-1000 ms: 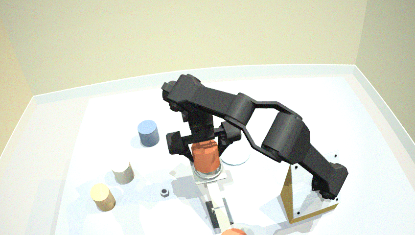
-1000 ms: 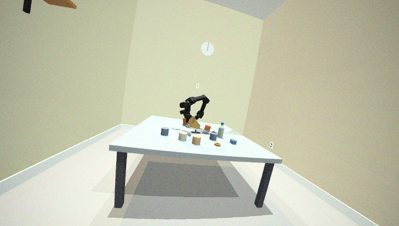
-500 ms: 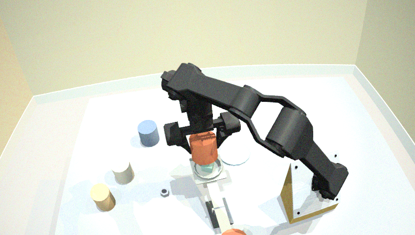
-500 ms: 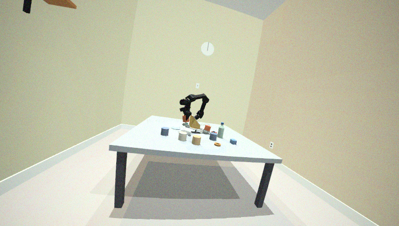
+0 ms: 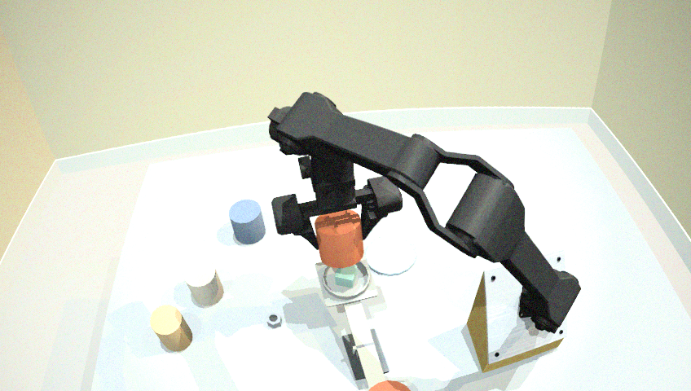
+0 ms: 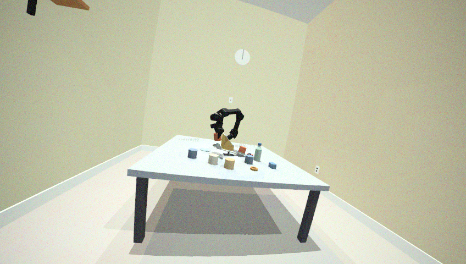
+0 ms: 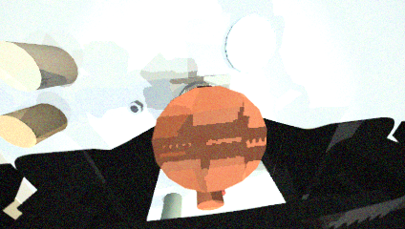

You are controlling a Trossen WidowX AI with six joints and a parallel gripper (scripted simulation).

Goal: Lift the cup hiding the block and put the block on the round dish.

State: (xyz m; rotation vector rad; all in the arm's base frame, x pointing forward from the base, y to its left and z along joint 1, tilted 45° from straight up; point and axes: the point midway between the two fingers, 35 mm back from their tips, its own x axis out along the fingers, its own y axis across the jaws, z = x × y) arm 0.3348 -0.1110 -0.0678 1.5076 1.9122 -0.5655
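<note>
Now: the small green block 7 cm below my gripper tip, 1 cm to the left of it and 1 cm behind it. Round my gripper tip: small grey nut: 15 cm below, 13 cm ahead, 6 cm to the left; then round dish: 15 cm below, 10 cm to the right, 9 cm behind; then small balance: 13 cm to the left, 11 cm below, 3 cm behind.
</note>
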